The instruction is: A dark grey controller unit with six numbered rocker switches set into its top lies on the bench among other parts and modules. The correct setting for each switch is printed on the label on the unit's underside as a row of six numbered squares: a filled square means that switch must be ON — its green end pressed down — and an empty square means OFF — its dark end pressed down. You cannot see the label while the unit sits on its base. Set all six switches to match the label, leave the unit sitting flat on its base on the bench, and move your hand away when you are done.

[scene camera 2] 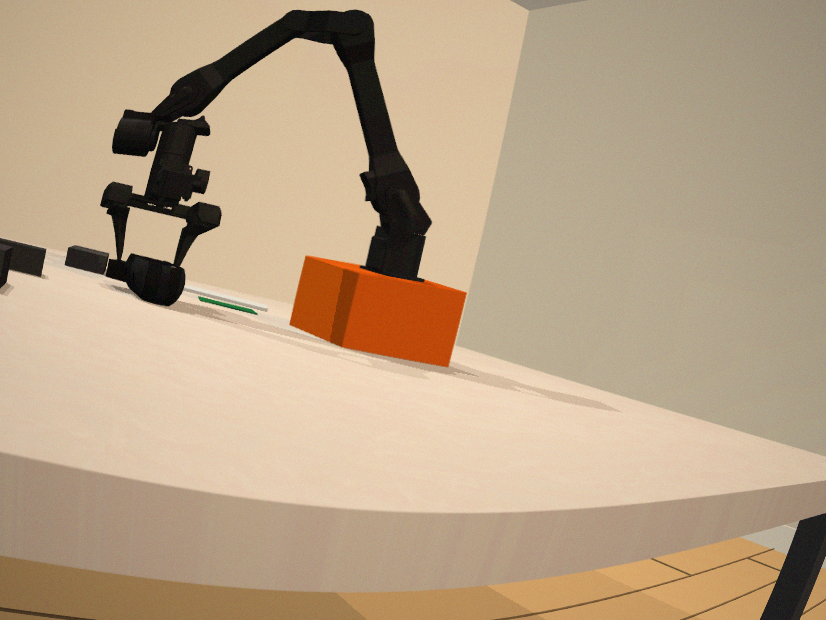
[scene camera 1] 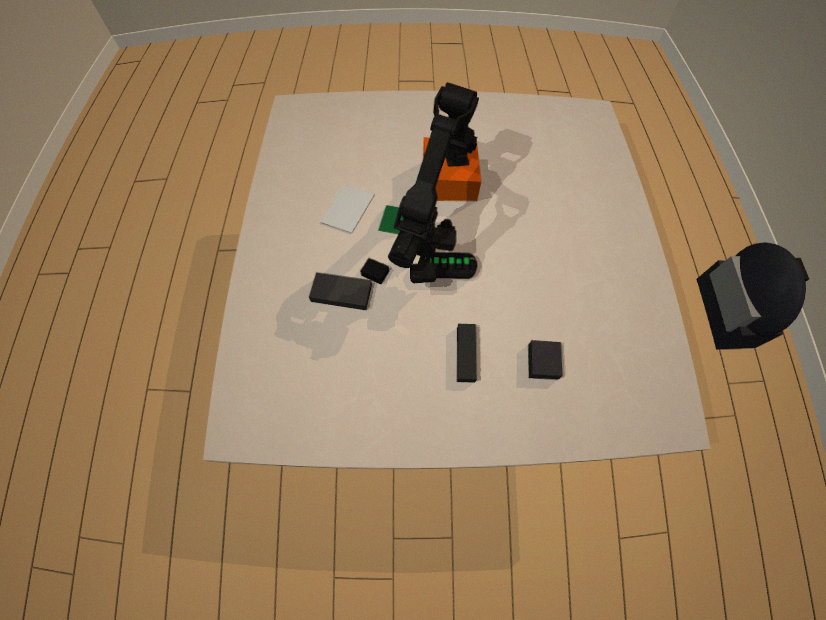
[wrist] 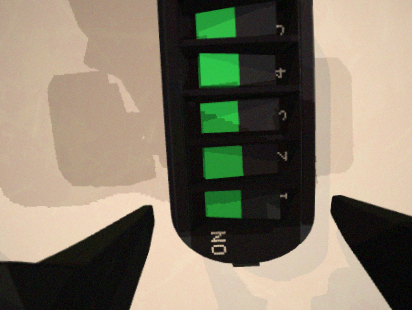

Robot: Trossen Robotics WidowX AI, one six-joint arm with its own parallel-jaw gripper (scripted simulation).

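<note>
My gripper [scene camera 2: 146, 267] open, holding nothing; visible also in scene camera 1 [scene camera 1: 427, 264] and wrist view [wrist: 242, 209]. Square block [scene camera 1: 544, 357], out of frame in the wrist view. White sheet [scene camera 1: 347, 209], out of frame in the wrist view.
</note>
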